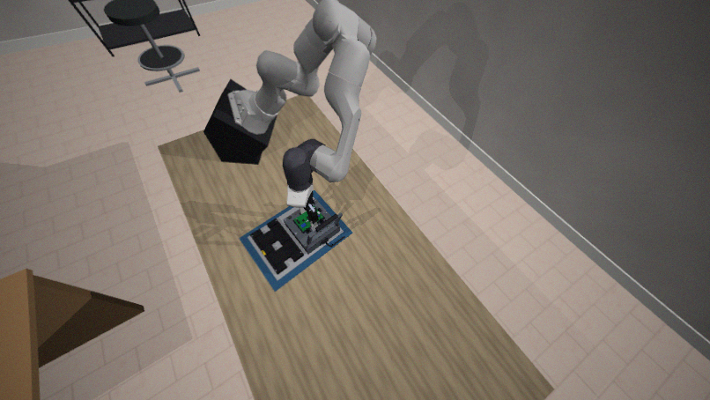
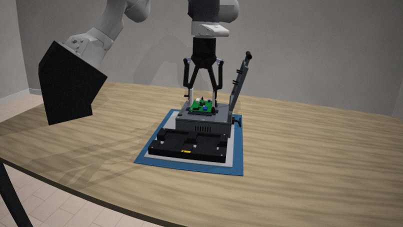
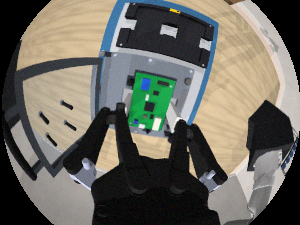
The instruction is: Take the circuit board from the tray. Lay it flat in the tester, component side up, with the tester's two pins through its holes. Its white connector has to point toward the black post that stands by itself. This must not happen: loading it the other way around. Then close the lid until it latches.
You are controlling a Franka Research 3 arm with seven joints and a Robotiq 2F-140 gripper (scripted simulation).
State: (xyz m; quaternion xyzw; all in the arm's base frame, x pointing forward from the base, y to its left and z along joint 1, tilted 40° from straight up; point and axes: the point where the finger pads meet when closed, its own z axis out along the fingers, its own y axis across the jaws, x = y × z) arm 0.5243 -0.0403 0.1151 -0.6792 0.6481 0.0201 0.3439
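Now: hand 20 mm above the green circuit board. Round my hand: tester lid: 120 mm ahead, 80 mm above, 20 mm to the left.
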